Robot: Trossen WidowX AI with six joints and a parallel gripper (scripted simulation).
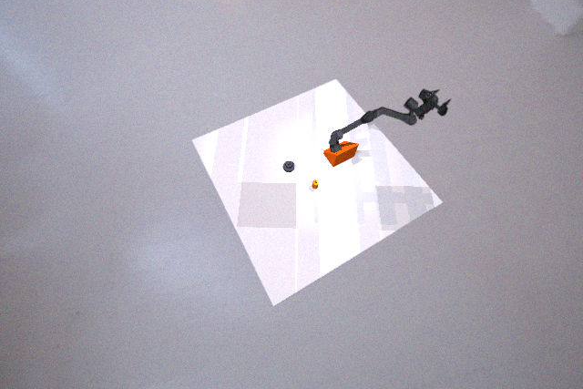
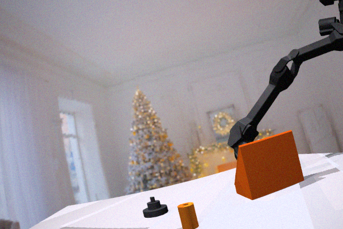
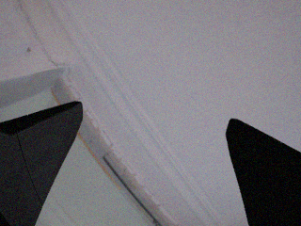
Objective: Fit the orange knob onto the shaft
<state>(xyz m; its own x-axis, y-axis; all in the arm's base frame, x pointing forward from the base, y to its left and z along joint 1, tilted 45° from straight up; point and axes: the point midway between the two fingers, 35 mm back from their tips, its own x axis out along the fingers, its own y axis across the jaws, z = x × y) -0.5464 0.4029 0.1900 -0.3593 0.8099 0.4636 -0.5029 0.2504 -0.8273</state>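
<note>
The orange knob lies 730 mm ahead of my gripper tip, 10 mm to the right of it and 590 mm below it. The rest, counted from my gripper tip: dark pedestal (840 mm ahead, 210 mm to the right, 590 mm below).
</note>
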